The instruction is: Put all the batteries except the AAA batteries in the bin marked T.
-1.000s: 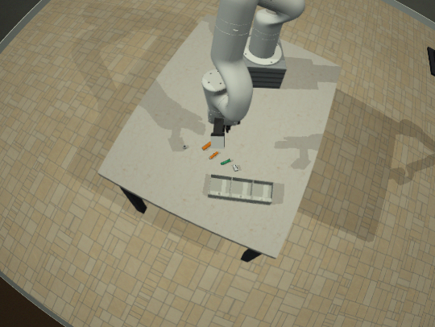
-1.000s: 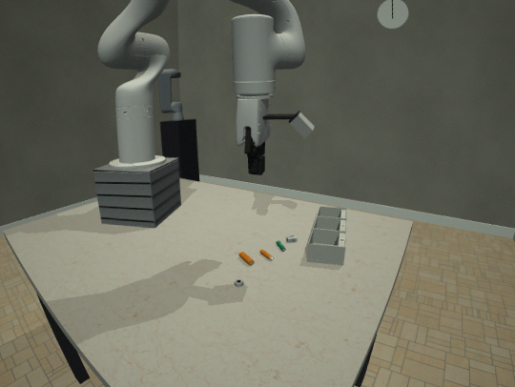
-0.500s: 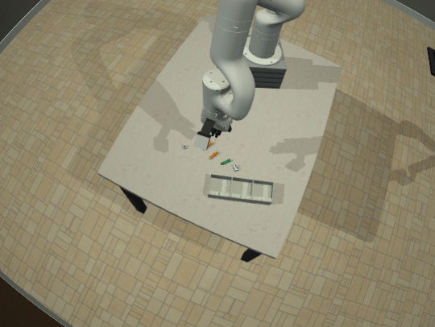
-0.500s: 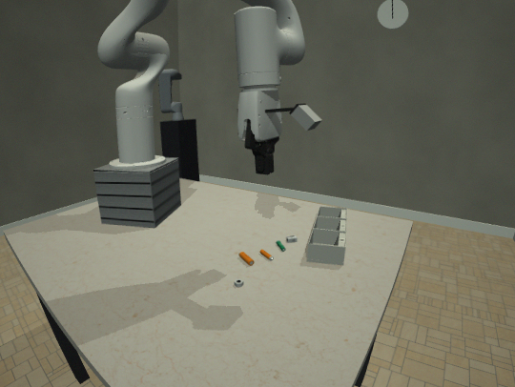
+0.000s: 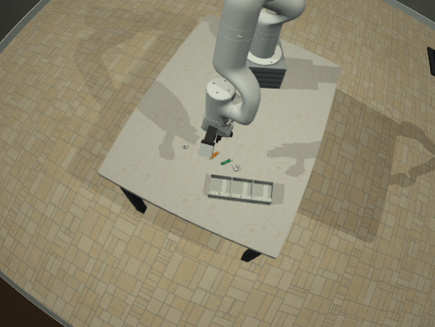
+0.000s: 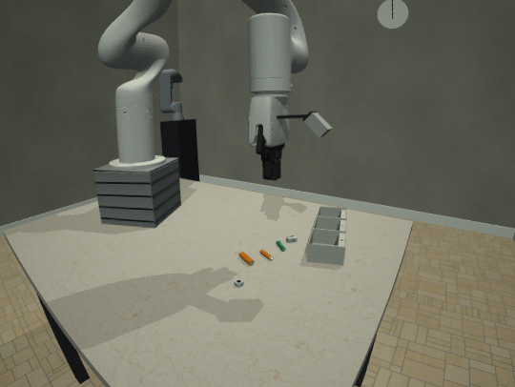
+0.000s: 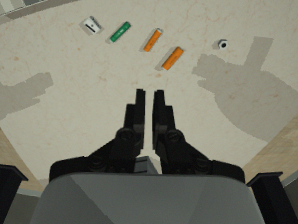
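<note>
The grey bin lies 180 mm below my hand, 140 mm to the left of it and 100 mm ahead of it. From my hand the other things lie so: green battery 200 mm below, 50 mm to the left; thin orange battery 200 mm below, 10 mm to the right, 10 mm behind; thick orange battery 200 mm below, 40 mm to the right, 40 mm behind.
</note>
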